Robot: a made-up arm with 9 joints. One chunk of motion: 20 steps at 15 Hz.
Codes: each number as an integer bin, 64 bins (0 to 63) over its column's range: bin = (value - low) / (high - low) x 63, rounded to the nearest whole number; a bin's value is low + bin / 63 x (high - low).
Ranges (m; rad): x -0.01..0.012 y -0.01..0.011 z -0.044..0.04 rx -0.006..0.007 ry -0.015..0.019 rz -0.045..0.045
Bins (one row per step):
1: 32 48 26 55 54 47
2: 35 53 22 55 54 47
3: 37 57 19 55 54 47
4: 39 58 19 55 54 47
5: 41 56 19 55 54 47
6: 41 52 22 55 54 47
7: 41 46 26 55 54 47
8: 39 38 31 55 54 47
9: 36 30 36 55 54 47
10: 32 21 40 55 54 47
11: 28 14 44 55 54 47
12: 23 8 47 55 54 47
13: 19 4 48 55 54 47
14: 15 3 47 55 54 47
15: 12 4 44 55 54 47
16: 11 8 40 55 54 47
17: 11 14 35 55 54 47
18: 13 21 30 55 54 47
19: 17 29 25 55 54 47
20: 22 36 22 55 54 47
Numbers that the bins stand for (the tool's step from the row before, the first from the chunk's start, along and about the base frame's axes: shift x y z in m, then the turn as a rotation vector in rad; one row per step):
1: 0.00117 0.00600 -0.00933 0.00535 0.01414 0.02214
2: 0.00222 0.00767 -0.01467 0.00535 0.01414 0.02214
3: 0.00292 0.00900 -0.01867 0.00535 0.01414 0.02214
4: 0.00362 0.00933 -0.01867 0.00535 0.01414 0.02214
5: 0.00432 0.00867 -0.01867 0.00535 0.01414 0.02214
6: 0.00432 0.00733 -0.01467 0.00535 0.01414 0.02214
7: 0.00432 0.00533 -0.00933 0.00535 0.01414 0.02214
8: 0.00362 0.00267 -0.00267 0.00535 0.01414 0.02214
9: 0.00257 0.00000 0.00400 0.00535 0.01414 0.02214
10: 0.00117 -0.00300 0.00933 0.00535 0.01414 0.02214
11: -0.00022 -0.00533 0.01467 0.00535 0.01414 0.02214
12: -0.00197 -0.00733 0.01867 0.00535 0.01414 0.02214
13: -0.00337 -0.00867 0.02000 0.00535 0.01414 0.02214
14: -0.00476 -0.00900 0.01867 0.00535 0.01414 0.02214
15: -0.00581 -0.00867 0.01467 0.00535 0.01414 0.02214
16: -0.00616 -0.00733 0.00933 0.00535 0.01414 0.02214
17: -0.00616 -0.00533 0.00267 0.00535 0.01414 0.02214
18: -0.00546 -0.00300 -0.00400 0.00535 0.01414 0.02214
19: -0.00406 -0.00033 -0.01067 0.00535 0.01414 0.02214
20: -0.00232 0.00200 -0.01467 0.00535 0.01414 0.02214

